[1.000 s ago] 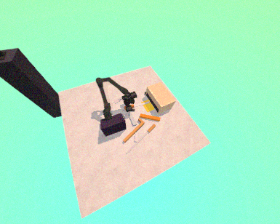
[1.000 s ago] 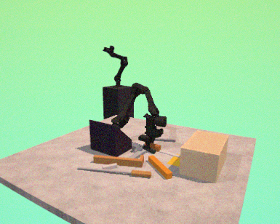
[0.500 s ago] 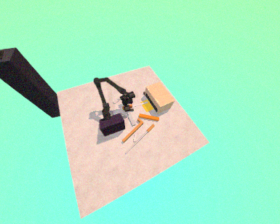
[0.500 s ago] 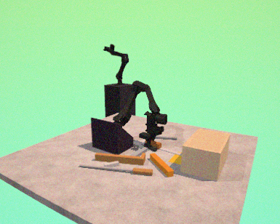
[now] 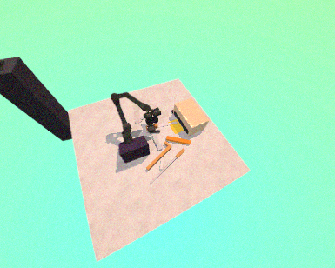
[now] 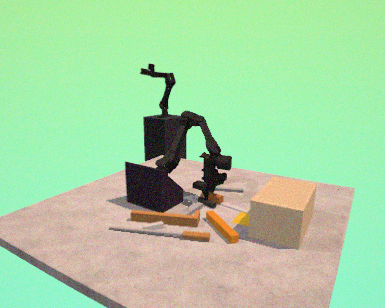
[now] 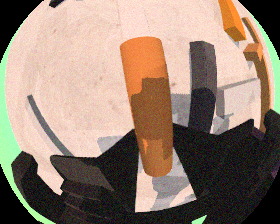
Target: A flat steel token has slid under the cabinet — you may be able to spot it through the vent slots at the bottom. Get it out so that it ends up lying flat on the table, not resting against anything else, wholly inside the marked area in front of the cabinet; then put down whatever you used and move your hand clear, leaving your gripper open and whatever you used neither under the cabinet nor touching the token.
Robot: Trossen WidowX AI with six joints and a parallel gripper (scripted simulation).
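The dark-handled tool is 10 mm behind my gripper tip and 50 mm to the right of it. The rest, counted from my gripper tip: orange bar: 220 mm ahead, 200 mm to the right, 10 mm above.
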